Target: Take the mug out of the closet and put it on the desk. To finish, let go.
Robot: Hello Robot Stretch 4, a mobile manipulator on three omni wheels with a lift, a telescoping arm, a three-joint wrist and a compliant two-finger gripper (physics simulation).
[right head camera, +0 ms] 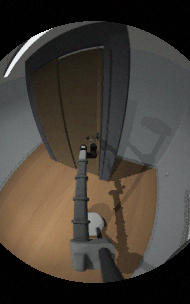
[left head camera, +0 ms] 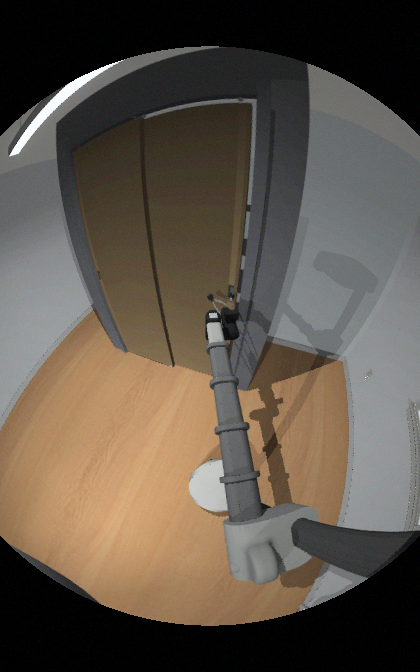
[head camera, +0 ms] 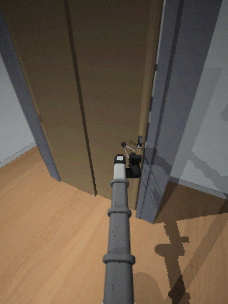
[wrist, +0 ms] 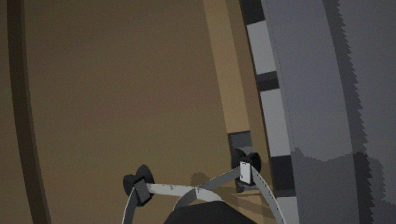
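Seen in the pictures: gripper, fingertip midpoint: [right head camera: 91,136] [head camera: 131,142] [wrist: 192,169]; robot's base at its link origin: [right head camera: 90,222].
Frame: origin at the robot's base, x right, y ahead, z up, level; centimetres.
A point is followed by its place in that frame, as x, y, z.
The closet's right sliding door panel [head camera: 110,75] @(-6.4, 108.7, 139.5) [left head camera: 190,200] [right head camera: 82,100] @(-1.4, 106.4, 139.0) [wrist: 125,90] @(-1.3, 106.3, 110.1) is brown and stands slightly open at its right edge. A narrow gap [wrist: 275,120] there shows pale and dark bands inside. A dark recessed handle [wrist: 241,140] @(15.9, 99.6, 98.9) sits near that edge. My gripper [head camera: 132,145] @(8.2, 93.5, 97.4) [left head camera: 220,297] [right head camera: 93,137] @(8.2, 93.5, 97.4) [wrist: 192,169] @(8.2, 93.5, 97.4) is open and empty in front of the door. Its right fingertip overlaps the handle in the wrist view and its left fingertip is over the plain panel; contact is unclear. The mug and the desk do not show.
The left door panel [head camera: 45,90] @(-64.6, 131.1, 126.5) [left head camera: 110,225] stands beside the right one. The grey-blue door frame [head camera: 165,125] @(27.6, 85.9, 115.0) [left head camera: 285,200] [wrist: 320,100] @(21.3, 87.4, 102.9) rises right of the gap. A pale wall [left head camera: 350,200] meets it farther right. A white round object [left head camera: 206,485] [right head camera: 95,223] @(8.0, 0.0, 18.7) is low by the arm.
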